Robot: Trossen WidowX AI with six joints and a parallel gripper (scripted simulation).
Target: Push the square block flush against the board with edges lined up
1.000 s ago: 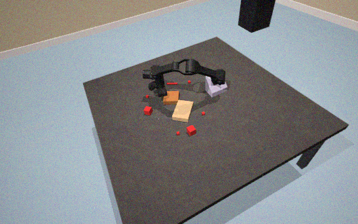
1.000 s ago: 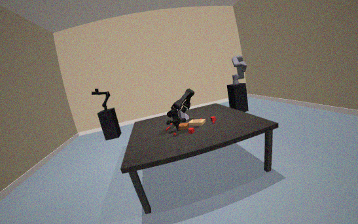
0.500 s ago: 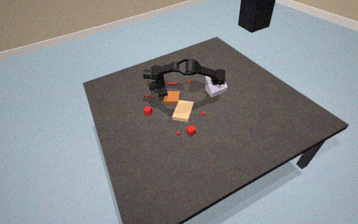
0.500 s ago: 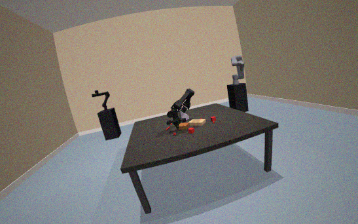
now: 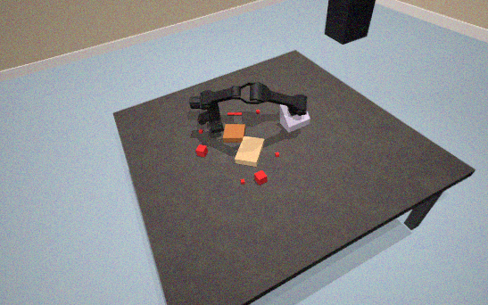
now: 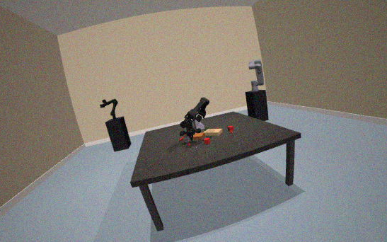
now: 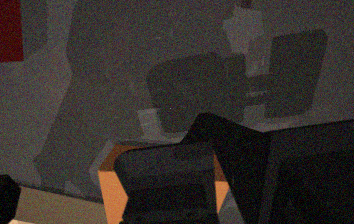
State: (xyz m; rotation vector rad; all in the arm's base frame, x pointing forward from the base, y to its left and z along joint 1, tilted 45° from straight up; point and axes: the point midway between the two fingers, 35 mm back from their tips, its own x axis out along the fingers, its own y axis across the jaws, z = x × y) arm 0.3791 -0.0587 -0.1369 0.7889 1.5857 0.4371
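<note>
The orange square block is 70 mm to the left of my gripper tip, 70 mm behind it and 10 mm above it. Also, from my gripper tip: tan board: 220 mm to the left, 80 mm behind, 10 mm above.
</note>
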